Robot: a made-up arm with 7 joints.
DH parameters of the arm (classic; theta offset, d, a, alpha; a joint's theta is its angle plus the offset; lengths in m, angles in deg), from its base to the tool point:
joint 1: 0 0.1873 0 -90
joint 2: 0 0 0 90
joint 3: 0 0.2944 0.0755 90
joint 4: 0 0 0.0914 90
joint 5: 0 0.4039 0 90
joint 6: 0 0 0.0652 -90
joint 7: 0 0.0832 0 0
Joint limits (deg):
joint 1: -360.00..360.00
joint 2: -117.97..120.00
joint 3: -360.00..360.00
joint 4: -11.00..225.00
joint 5: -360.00..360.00
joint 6: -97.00..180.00
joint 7: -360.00..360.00
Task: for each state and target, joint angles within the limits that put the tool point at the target. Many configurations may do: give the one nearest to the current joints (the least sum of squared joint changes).
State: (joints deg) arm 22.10 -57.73 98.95 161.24 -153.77 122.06 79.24
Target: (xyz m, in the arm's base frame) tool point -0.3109 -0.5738 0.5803
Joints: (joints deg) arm 59.29 -62.00 96.47 170.29 -157.60 107.32 79.24
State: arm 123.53 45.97 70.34 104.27 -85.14 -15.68 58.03
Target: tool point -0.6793 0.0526 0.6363
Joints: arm 150.80 49.44 71.82 144.00 -72.73 20.27 58.03
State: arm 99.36 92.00 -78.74 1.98 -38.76 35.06 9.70
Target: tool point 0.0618 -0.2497 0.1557
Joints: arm 73.84 92.83 -74.34 -4.37 -38.85 32.71 9.70
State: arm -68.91 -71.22 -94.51 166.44 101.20 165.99 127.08
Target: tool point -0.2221 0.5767 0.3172
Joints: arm -69.65 -84.36 -94.59 174.55 100.90 176.49 127.08
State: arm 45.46 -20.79 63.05 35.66 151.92 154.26 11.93
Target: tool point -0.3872 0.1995 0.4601
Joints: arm 63.70 -32.62 65.43 53.69 152.68 158.58 11.93
